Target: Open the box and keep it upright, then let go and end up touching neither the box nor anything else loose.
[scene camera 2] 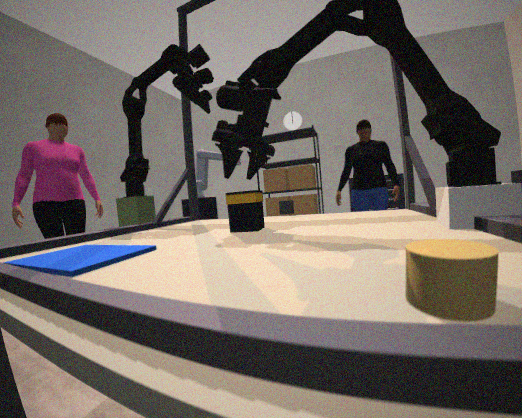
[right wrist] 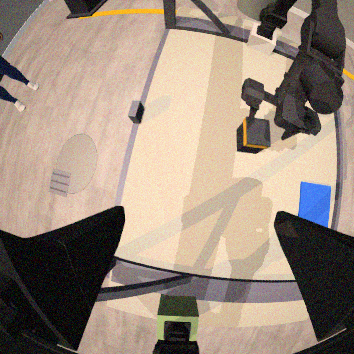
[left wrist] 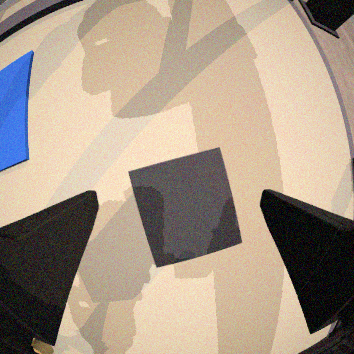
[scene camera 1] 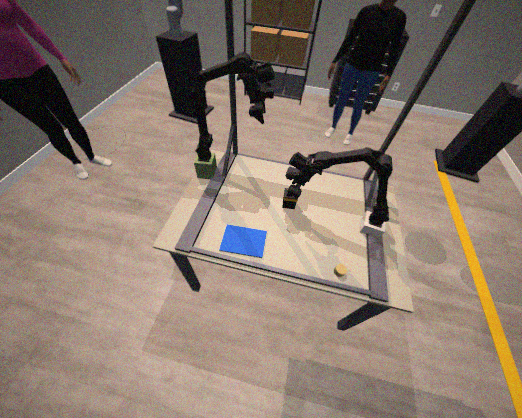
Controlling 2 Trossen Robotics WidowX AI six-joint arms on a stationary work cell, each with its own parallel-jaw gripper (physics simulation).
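Note:
The box is a black cube with an orange band near its top. It stands upright on the table, its flat dark top closed over it. My left gripper is open and empty, a little above the box, with a small gap between its fingertips and the box top. In the left wrist view the box shows between and beyond the spread fingers. My right gripper is open and empty, high above the left part of the table, well away from the box.
A flat blue square lies at the front left of the table. A yellow cylinder stands at the front right. A small dark block shows at the table edge. Frame posts rise behind.

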